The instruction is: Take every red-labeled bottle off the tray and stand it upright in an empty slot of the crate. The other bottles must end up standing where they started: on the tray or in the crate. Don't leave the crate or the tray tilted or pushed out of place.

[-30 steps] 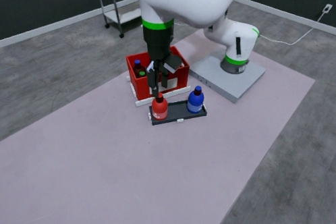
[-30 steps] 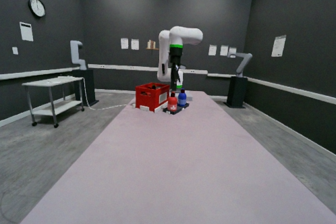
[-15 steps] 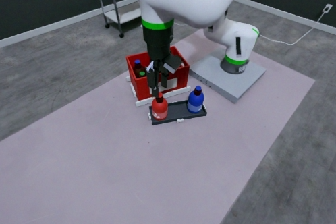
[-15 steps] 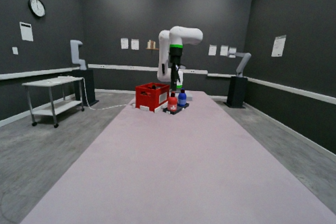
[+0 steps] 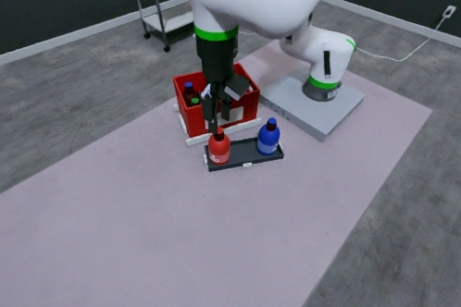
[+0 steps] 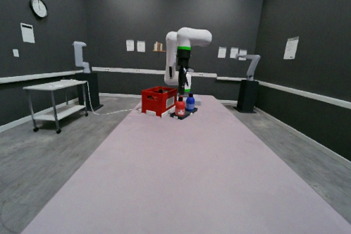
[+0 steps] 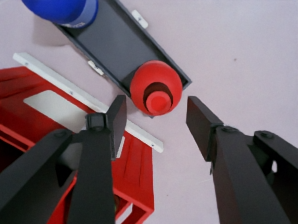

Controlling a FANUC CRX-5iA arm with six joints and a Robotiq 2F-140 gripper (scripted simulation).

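Right now my hand is 13 cm above the red bottle. Round my hand: blue bottle: 15 cm behind, 13 cm below, 10 cm to the left; red crate: 16 cm to the right, 14 cm behind, 13 cm below; dark tray: 20 cm below, 7 cm behind, 5 cm to the left.
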